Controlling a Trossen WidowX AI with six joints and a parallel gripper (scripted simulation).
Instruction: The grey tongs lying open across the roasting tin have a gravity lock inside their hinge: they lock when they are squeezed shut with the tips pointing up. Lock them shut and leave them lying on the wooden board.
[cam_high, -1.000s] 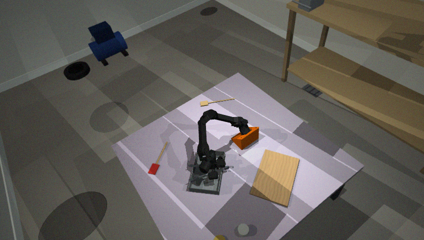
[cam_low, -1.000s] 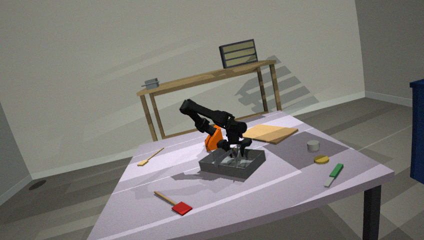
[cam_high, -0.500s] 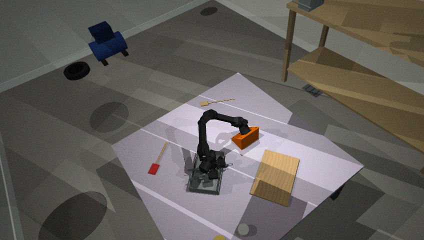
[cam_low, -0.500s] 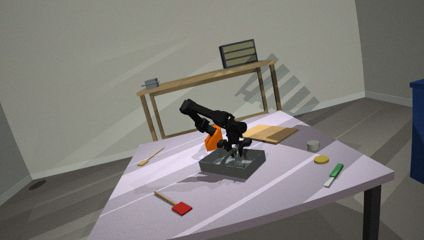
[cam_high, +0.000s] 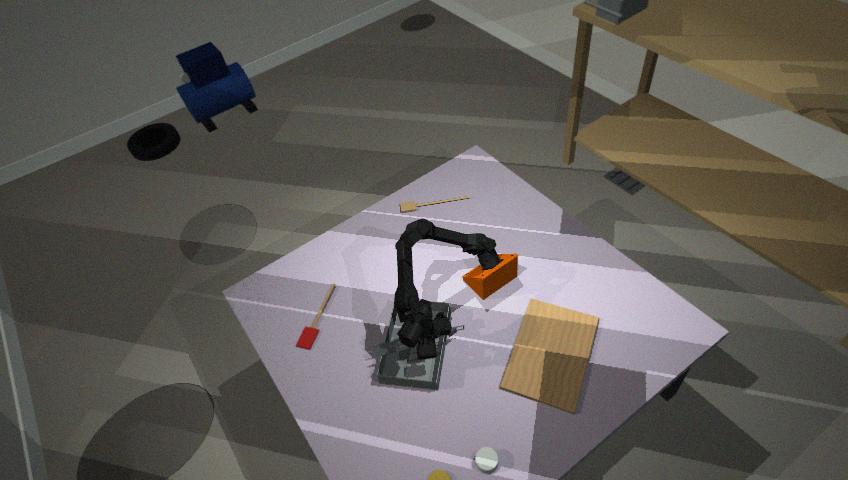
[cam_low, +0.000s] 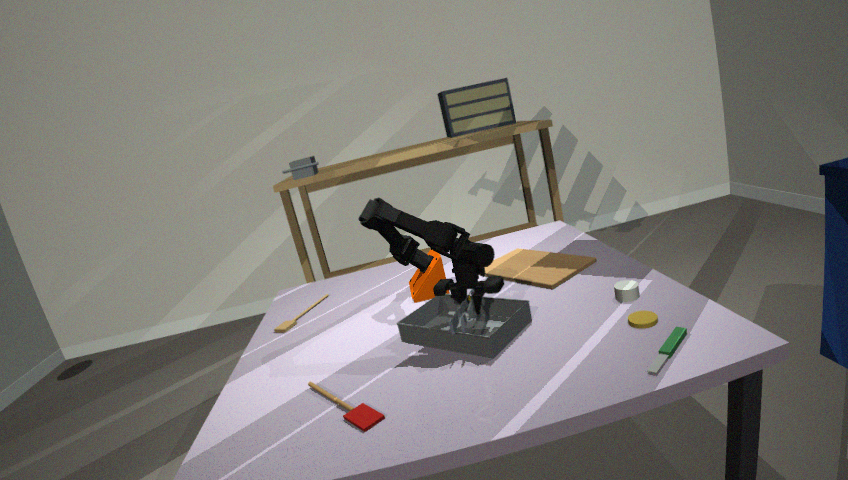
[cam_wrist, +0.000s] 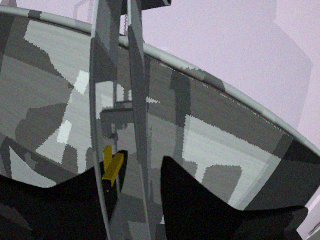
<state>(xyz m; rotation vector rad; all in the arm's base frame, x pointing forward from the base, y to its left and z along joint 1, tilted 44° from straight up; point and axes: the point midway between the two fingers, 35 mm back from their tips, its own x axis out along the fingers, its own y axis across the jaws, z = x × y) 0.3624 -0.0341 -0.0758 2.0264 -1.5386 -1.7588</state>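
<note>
My gripper tip is now 2 cm short of the roasting tin and 4 cm to the left of it. Round my gripper tip: tongs arm: 4 cm ahead, 2 cm to the right, 4 cm above; then white cylinder: 14 cm ahead, 40 cm to the left, 1 cm below; then wooden board: 27 cm behind, 31 cm to the left, 2 cm below.
</note>
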